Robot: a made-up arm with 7 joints.
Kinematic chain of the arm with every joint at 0, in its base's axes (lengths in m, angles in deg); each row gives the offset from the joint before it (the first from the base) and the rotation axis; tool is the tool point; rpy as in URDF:
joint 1: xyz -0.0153 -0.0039 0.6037 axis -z
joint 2: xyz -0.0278 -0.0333 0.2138 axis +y
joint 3: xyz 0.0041 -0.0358 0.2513 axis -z
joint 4: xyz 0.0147 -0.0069 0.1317 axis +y
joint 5: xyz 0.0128 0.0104 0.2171 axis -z
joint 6: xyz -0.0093 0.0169 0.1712 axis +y
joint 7: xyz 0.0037 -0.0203 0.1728 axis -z
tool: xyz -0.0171 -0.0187 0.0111 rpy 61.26 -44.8 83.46
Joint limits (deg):
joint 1: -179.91..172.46
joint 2: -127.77..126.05
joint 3: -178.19..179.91
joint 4: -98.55..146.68
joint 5: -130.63..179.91
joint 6: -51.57..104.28
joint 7: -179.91..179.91
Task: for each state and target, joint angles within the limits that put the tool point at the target. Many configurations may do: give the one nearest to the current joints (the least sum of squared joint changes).
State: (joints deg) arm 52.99 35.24 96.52 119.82 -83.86 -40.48 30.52
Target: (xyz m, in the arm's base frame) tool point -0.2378 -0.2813 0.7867
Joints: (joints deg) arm 19.42 31.04 72.31 146.68 -105.85 -46.11 27.51
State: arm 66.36 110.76 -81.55 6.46 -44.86 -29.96 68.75
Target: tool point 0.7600 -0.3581 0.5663
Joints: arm 33.56 101.02 -86.74 26.55 -46.27 -23.06 68.71
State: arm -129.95 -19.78 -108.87 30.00 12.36 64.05 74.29
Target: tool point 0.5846 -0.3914 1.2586
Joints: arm -165.28 -40.57 -126.26 24.13 5.24 64.70 75.41
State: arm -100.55 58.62 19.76 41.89 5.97 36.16 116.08
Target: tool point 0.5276 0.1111 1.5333
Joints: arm -55.16 14.86 54.62 32.78 12.42 27.56 114.01
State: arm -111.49 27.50 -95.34 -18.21 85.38 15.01 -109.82
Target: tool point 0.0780 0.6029 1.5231
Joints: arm -103.23 37.05 -95.23 -18.60 85.18 5.44 -109.70
